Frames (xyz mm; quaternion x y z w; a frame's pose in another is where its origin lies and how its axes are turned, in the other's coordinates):
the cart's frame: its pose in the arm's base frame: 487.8 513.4 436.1 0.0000 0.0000 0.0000 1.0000
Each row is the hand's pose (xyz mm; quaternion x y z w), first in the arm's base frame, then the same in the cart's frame.
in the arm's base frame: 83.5 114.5 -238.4 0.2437 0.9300 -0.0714 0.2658
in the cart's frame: -404.3 -398.9 -674.5 0.2437 0.9300 -0.0714 0.2658
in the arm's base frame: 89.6 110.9 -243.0 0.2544 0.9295 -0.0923 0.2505
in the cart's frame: -398.2 -402.5 -679.1 0.2544 0.9295 -0.0923 0.2505
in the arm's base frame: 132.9 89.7 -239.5 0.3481 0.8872 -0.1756 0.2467
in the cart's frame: -354.9 -423.7 -675.6 0.3481 0.8872 -0.1756 0.2467
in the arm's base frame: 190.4 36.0 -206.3 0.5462 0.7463 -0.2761 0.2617
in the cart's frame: -297.4 -477.4 -642.4 0.5462 0.7463 -0.2761 0.2617
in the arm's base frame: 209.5 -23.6 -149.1 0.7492 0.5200 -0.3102 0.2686
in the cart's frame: -278.3 -537.0 -585.2 0.7492 0.5200 -0.3102 0.2686
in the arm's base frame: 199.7 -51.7 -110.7 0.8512 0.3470 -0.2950 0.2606
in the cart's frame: -288.1 -565.1 -546.8 0.8512 0.3470 -0.2950 0.2606
